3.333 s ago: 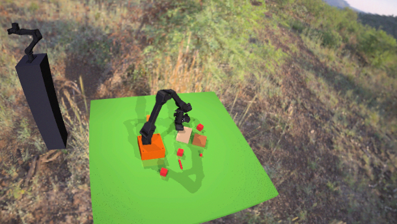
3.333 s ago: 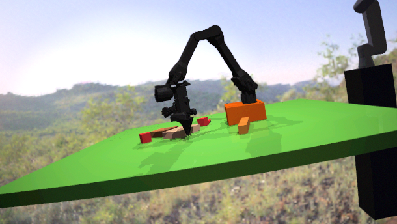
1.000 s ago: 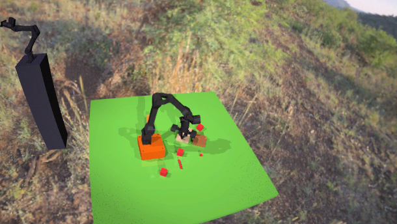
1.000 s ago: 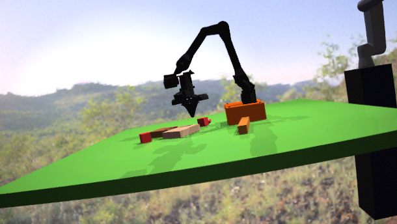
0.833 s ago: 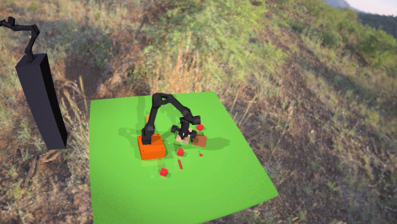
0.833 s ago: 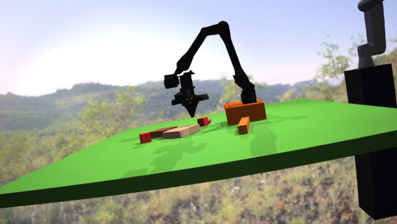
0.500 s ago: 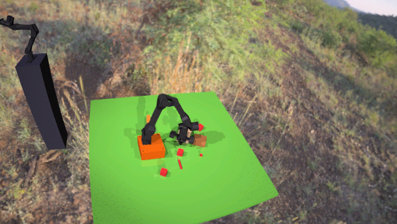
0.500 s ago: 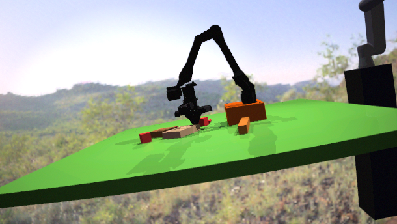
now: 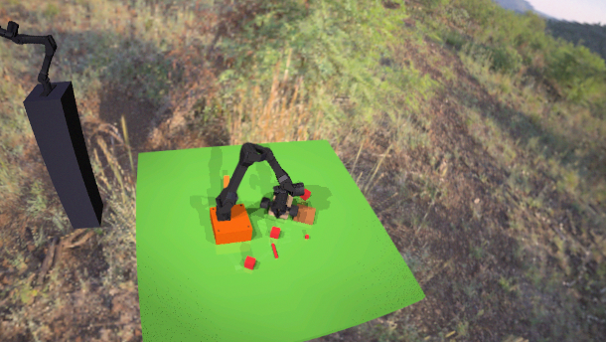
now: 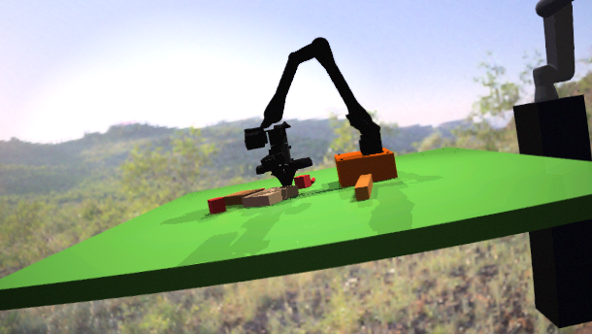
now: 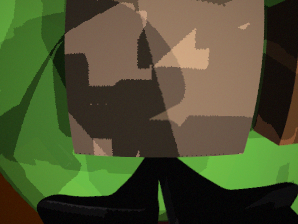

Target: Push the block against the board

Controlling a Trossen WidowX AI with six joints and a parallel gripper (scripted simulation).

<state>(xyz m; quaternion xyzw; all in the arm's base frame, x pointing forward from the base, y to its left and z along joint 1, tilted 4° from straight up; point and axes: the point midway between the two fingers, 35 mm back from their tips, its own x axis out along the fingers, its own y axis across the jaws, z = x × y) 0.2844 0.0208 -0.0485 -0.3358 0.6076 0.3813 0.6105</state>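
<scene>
Now: the tan flat piece 40 mm ahead of my gripper tip, 80 mm to the left of it and 10 mm above it. Round my gripper tip: brown flat piece: 150 mm ahead, 10 mm to the right, 10 mm above; small orange block: 230 mm behind, 210 mm to the left, 10 mm above; thin red bar: 70 mm behind, 200 mm to the right.
</scene>
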